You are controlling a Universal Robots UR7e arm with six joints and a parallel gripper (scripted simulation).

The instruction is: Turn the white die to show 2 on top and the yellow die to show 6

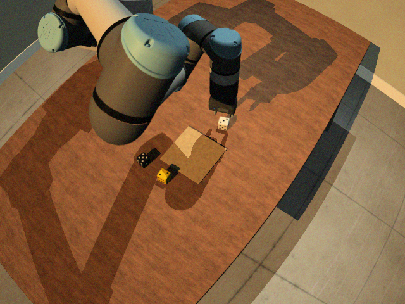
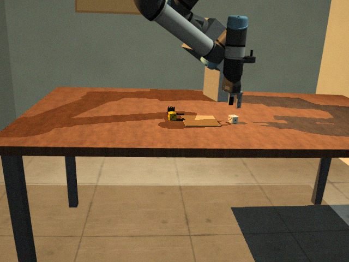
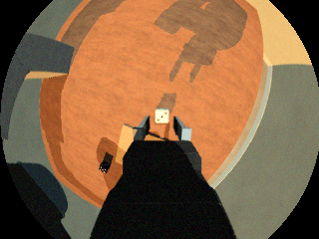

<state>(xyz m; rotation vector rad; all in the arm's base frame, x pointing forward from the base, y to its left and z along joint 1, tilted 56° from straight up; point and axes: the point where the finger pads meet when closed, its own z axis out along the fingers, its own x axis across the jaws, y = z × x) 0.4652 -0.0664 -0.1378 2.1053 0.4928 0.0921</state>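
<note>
My gripper is now 70 mm above the white die. Round my hand: yellow die (40 mm behind, 240 mm to the right, 70 mm below); tan mat (20 mm behind, 130 mm to the right, 80 mm below); black die (130 mm behind, 240 mm to the right, 70 mm below).
</note>
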